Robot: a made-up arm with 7 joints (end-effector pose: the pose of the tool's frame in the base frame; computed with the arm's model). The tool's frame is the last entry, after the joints.
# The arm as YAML. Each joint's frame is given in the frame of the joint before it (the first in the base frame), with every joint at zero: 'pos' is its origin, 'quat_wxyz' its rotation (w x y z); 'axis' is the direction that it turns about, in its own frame. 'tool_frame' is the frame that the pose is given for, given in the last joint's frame.
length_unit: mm
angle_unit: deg
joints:
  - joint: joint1
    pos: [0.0, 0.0, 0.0]
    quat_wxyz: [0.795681, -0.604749, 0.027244, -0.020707]
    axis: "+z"
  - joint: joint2
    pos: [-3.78, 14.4, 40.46]
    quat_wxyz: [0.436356, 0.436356, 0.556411, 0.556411]
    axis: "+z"
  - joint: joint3
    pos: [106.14, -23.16, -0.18]
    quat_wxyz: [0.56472, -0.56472, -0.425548, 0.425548]
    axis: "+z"
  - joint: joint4
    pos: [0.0, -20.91, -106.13]
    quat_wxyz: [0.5, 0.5, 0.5, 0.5]
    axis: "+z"
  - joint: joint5
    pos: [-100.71, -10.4, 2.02]
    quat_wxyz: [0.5, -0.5, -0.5, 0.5]
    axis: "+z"
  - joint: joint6
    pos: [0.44, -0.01, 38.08]
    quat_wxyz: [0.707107, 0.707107, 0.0, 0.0]
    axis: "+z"
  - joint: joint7
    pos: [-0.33, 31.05, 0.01]
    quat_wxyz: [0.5, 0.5, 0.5, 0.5]
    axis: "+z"
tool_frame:
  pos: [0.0, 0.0, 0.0]
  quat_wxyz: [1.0, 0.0, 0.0, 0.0]
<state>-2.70 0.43 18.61 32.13 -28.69 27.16 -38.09</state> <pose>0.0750 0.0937 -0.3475 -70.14 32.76 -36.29</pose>
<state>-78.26 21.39 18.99 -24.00 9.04 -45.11 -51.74</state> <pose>0.2067 0.0742 0.0993 141.89 -25.37 -101.17</pose>
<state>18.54 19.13 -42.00 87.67 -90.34 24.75 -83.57</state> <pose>-0.2039 0.1509 -0.3089 -126.02 40.08 -49.07</pose>
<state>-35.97 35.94 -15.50 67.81 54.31 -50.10 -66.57</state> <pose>0.2168 0.1967 -0.2660 -37.52 65.85 -152.87</pose>
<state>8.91 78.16 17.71 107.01 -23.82 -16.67 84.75</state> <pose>-0.0753 0.4089 -0.0533 26.23 -70.83 161.47</pose>
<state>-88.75 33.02 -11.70 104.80 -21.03 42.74 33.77</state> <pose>0.3433 0.1675 -0.0999 59.18 38.97 84.44</pose>
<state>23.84 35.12 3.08 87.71 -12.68 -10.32 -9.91</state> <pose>-0.1981 0.2670 -0.2472 120.44 54.04 127.81</pose>
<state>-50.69 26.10 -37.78 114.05 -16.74 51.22 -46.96</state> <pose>0.1682 0.2166 -0.2658 172.74 58.01 -170.42</pose>
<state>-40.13 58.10 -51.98 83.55 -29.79 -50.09 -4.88</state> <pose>0.1906 0.3189 -0.1771 60.34 17.11 4.63</pose>
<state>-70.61 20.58 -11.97 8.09 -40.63 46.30 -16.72</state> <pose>0.3285 0.0012 -0.0130 -4.48 5.81 -52.47</pose>
